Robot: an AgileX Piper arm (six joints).
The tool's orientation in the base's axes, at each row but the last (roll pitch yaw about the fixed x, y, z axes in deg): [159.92, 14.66, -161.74]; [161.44, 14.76, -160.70]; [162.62, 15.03, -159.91]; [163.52, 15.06, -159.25]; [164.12, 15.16, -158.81]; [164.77, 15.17, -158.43]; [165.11, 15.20, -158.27]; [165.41, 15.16, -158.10]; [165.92, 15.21, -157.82]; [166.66, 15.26, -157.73]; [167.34, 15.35, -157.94]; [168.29, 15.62, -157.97]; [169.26, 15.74, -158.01]
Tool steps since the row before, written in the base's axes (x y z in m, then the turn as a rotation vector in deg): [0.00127, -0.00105, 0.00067, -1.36, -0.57, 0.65]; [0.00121, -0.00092, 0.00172, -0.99, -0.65, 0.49]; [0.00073, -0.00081, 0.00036, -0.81, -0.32, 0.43]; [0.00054, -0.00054, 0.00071, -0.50, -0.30, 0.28]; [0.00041, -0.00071, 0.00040, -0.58, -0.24, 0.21]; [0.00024, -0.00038, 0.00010, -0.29, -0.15, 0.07]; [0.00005, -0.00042, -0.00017, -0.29, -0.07, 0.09]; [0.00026, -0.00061, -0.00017, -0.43, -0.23, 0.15]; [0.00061, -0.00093, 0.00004, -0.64, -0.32, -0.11]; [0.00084, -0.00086, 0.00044, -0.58, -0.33, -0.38]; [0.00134, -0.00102, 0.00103, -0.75, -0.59, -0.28]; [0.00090, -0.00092, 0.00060, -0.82, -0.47, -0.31]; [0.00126, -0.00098, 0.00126, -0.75, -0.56, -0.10]
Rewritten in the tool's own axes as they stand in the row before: [-0.00102, -0.00116, -0.00088, 1.26, 0.24, -0.98]; [-0.00125, -0.00074, -0.00178, 0.99, -0.03, -0.82]; [-0.00049, -0.00089, -0.00053, 0.73, 0.17, -0.62]; [-0.00049, -0.00050, -0.00078, 0.48, 0.02, -0.43]; [-0.00023, -0.00068, -0.00056, 0.55, 0.09, -0.36]; [-0.00011, -0.00041, -0.00019, 0.30, 0.01, -0.16]; [0.00015, -0.00043, 0.00003, 0.26, 0.08, -0.15]; [0.00003, -0.00068, 0.00000, 0.43, 0.02, -0.28]; [-0.00022, -0.00106, -0.00025, 0.72, -0.03, -0.09]; [-0.00055, -0.00101, -0.00055, 0.74, -0.13, 0.17]; [-0.00110, -0.00125, -0.00106, 0.96, -0.26, -0.03]; [-0.00063, -0.00108, -0.00068, 0.99, -0.13, 0.02]; [-0.00111, -0.00117, -0.00124, 0.90, -0.21, -0.19]
